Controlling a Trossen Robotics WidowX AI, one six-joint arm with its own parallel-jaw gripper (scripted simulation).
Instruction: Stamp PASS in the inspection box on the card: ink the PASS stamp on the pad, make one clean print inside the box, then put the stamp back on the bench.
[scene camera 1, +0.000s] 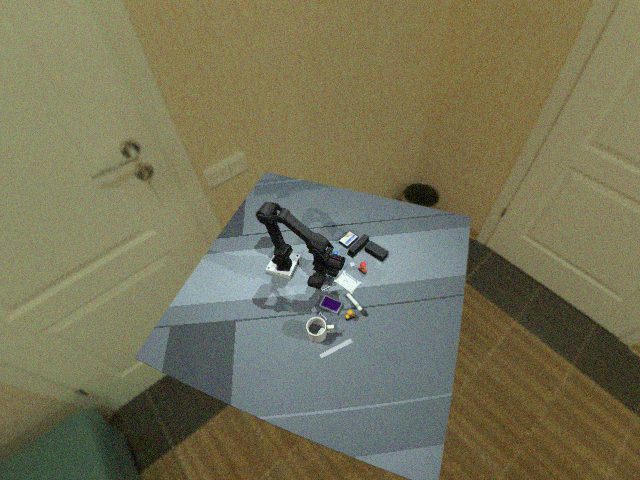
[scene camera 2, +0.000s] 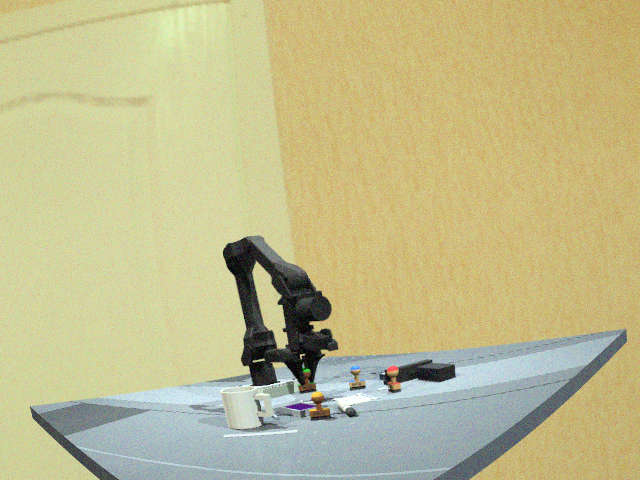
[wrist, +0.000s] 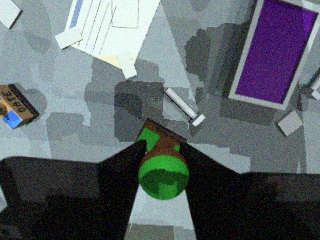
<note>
In view: my gripper (scene camera 2: 307, 383), a green-knobbed stamp (wrist: 163, 173) and a white mug (scene camera 2: 242, 406).
My gripper also shows in the wrist view (wrist: 162, 146). The wrist view does not show the white mug: it is out of frame.
</note>
